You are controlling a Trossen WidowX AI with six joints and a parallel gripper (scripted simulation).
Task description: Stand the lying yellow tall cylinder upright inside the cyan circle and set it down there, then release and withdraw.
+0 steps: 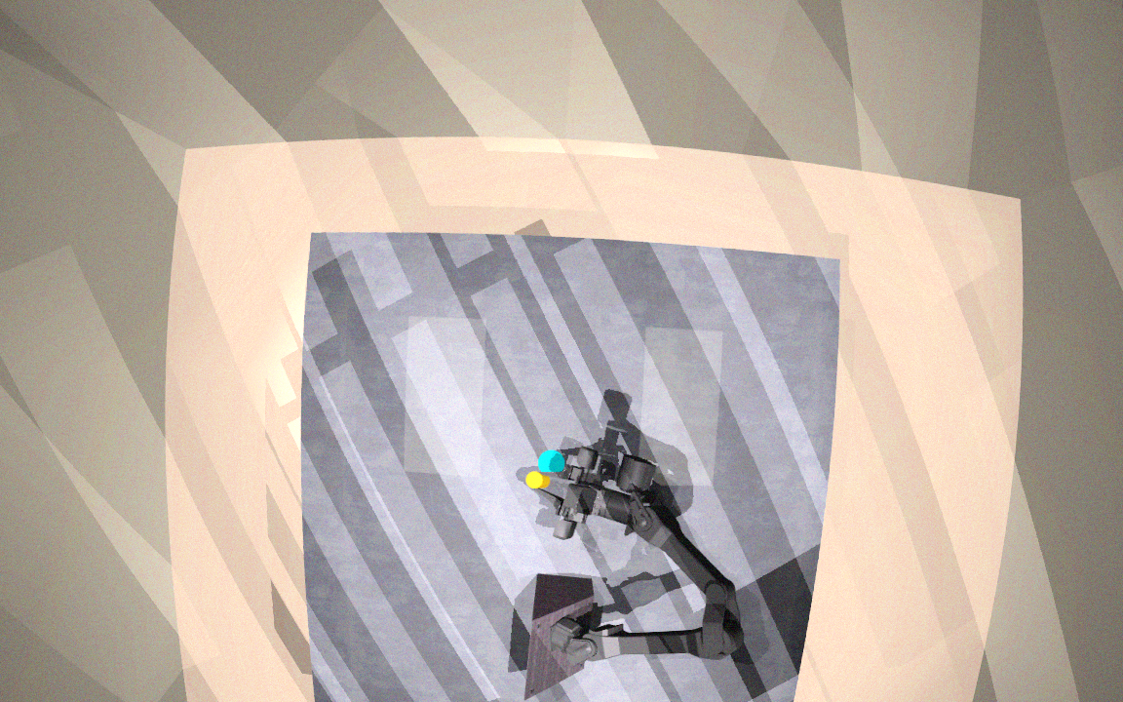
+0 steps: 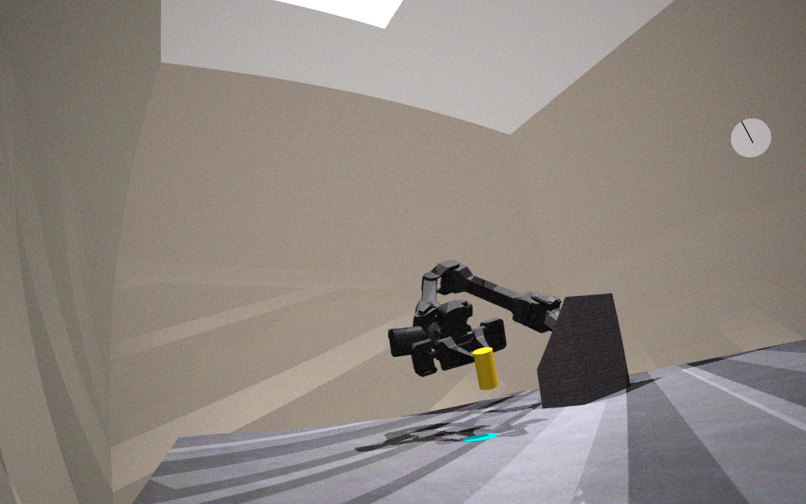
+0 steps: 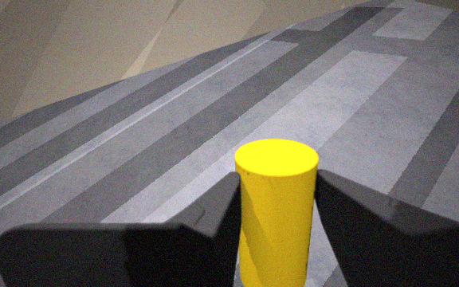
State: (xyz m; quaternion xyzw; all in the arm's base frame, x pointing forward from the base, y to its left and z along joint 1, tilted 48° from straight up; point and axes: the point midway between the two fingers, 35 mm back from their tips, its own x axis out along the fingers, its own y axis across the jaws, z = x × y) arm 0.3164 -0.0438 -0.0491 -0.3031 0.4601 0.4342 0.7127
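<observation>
Now: gripper tip 14 cm above the cyan circle, 3 cm to the left of it and 1 cm short of it. Round my gripper tip: yellow tall cylinder (2 cm below, 1 cm behind).
</observation>
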